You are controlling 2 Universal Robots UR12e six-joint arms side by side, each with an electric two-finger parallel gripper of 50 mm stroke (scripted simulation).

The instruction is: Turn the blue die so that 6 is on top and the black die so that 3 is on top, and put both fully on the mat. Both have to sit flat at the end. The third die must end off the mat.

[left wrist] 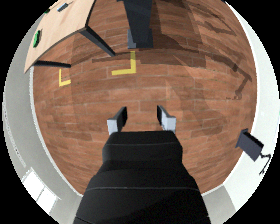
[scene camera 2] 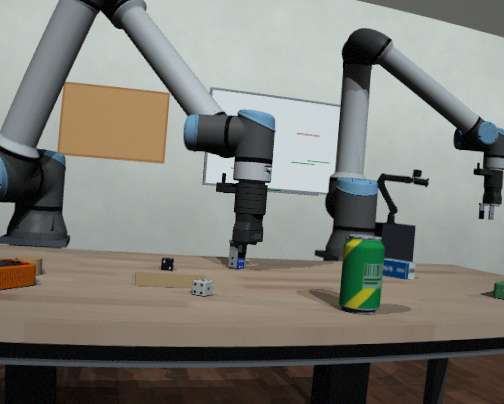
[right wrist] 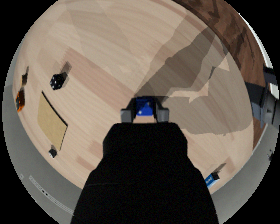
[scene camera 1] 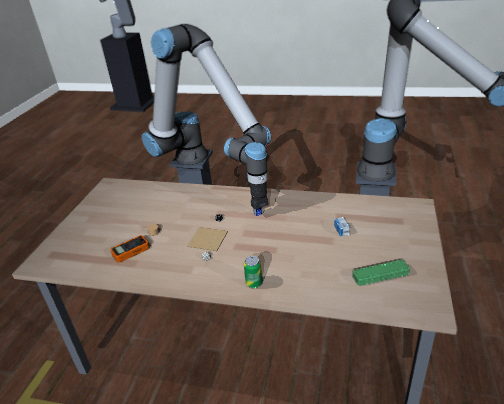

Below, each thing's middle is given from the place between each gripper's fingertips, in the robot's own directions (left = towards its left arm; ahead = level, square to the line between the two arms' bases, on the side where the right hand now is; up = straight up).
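There's a tan mat (scene camera 2: 147,279) here, and my right hand (scene camera 2: 236,267) is 20 mm above it, 170 mm to the left of it and still 230 mm short of it.
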